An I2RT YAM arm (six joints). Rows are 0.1 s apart.
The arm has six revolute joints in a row. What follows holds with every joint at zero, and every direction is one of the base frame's.
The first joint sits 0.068 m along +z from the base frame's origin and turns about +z.
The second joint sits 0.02 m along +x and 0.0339 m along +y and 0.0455 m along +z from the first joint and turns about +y.
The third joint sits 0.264 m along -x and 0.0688 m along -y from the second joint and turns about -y.
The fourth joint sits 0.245 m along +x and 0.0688 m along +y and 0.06 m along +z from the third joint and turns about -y.
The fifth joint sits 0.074 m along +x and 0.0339 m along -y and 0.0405 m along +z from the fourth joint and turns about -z.
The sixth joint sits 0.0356 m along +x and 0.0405 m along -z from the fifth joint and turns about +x.
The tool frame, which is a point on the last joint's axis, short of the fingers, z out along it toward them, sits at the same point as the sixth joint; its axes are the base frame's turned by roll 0, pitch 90 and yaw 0 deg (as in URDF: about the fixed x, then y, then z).
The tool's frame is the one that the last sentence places.
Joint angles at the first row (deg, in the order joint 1, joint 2, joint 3, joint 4, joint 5, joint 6):
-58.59 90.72 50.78 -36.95 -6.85 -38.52
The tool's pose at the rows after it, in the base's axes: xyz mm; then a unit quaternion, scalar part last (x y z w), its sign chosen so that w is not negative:
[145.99 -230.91 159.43 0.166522 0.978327 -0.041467 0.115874]
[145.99 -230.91 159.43 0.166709 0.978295 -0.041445 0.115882]
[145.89 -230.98 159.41 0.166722 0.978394 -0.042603 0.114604]
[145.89 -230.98 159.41 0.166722 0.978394 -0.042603 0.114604]
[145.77 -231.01 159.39 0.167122 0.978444 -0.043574 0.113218]
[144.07 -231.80 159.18 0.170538 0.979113 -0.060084 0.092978]
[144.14 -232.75 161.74 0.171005 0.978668 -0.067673 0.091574]
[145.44 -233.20 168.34 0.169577 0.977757 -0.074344 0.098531]
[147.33 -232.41 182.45 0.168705 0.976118 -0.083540 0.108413]
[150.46 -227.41 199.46 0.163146 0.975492 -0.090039 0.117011]
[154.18 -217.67 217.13 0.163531 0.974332 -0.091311 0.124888]
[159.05 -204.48 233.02 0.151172 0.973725 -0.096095 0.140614]
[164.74 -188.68 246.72 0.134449 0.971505 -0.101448 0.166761]
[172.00 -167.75 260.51 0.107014 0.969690 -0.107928 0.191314]
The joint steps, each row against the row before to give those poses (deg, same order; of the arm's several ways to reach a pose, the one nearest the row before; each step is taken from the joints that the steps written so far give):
0.00 0.00 0.00 -0.72 0.00 0.00
0.00 0.00 0.00 0.00 0.00 0.02
0.00 0.00 0.00 0.00 0.19 -0.02
0.00 0.00 0.00 0.00 0.00 0.00
0.00 0.00 0.00 -0.02 0.20 0.02
0.00 0.00 0.00 -0.13 3.02 0.04
0.00 -0.29 0.31 -0.05 0.70 0.00
0.18 -0.83 0.70 -0.41 -0.07 0.07
0.41 -1.77 1.55 -1.75 -0.04 0.39
1.12 -2.29 1.77 -2.80 0.00 0.53
1.81 -2.67 1.66 -3.50 0.00 1.90
2.52 -3.08 0.83 -2.12 -0.29 1.20
3.12 -3.41 0.03 -0.61 -0.76 1.46
4.57 -3.65 0.00 -0.74 0.00 1.51

